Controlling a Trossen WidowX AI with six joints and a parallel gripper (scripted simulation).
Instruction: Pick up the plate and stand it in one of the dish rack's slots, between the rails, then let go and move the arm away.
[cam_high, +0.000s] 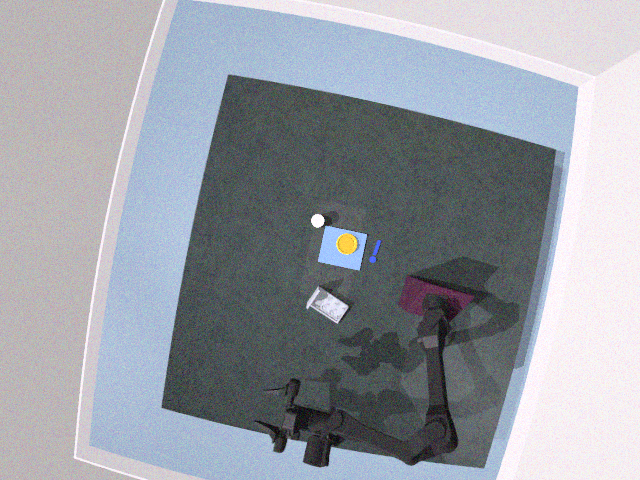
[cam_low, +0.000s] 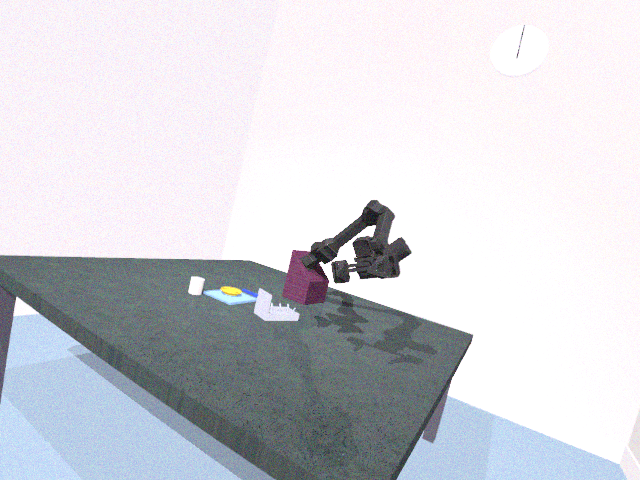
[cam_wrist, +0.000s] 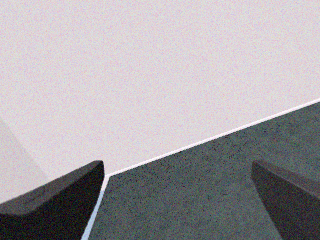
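Right now the yellow plate is 230 mm behind my gripper tip, 480 mm to the right of it and 210 mm below it. Round my gripper tip: white cup 120 mm behind, 550 mm to the right, 200 mm below; then blue utensil 330 mm behind, 450 mm to the right, 220 mm below; then dish rack 180 mm behind, 260 mm to the right, 210 mm below.
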